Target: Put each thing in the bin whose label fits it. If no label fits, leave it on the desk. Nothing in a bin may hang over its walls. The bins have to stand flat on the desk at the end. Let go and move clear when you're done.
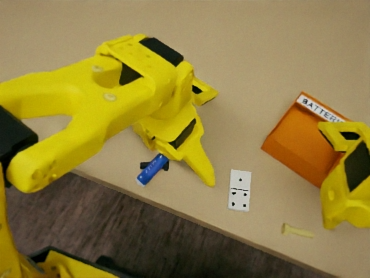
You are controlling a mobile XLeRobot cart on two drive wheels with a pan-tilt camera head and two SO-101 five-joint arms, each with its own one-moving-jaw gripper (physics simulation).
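Places are measured from the left arm's base along level axes (x left, y back, z up), in millimetres.
Pixels of known places: left end effector, tool point: (155,148); right end effector, tool point: (330,224).
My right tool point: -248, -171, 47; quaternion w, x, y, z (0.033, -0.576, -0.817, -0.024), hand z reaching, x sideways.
Ahead of a thing's pixels: the offset from my right tool point to its top centre, as dx, dy, dz. "*": to the spot under its first point. Level surfaces: height alone.
A blue AA battery @[+191, -22, -73] (152,170) with a white end lies slantwise across a black bolt @[+192, -30, -88] (145,165), at the lower left of the desk. Its upper end is close to my left gripper (181,165), which is open, one long jaw pointing down to the right of the battery. A white domino @[+82, -37, -95] (240,190) with black dots lies flat near the front edge. A pale yellow bolt @[+3, -12, -88] (297,231) lies further right. An orange bin @[* +28, -89, -76] (296,161) with a label starting "BATTERI" stands at the right. My right gripper (327,175) is open and covers part of the bin's right side.
The desk's front edge (165,207) runs slantwise below the battery, the domino and the yellow bolt. The left arm (82,107) stretches over the left part of the desk. Dark wood floor @[dz -822] (125,225) shows below the edge, with part of the cart at the bottom left.
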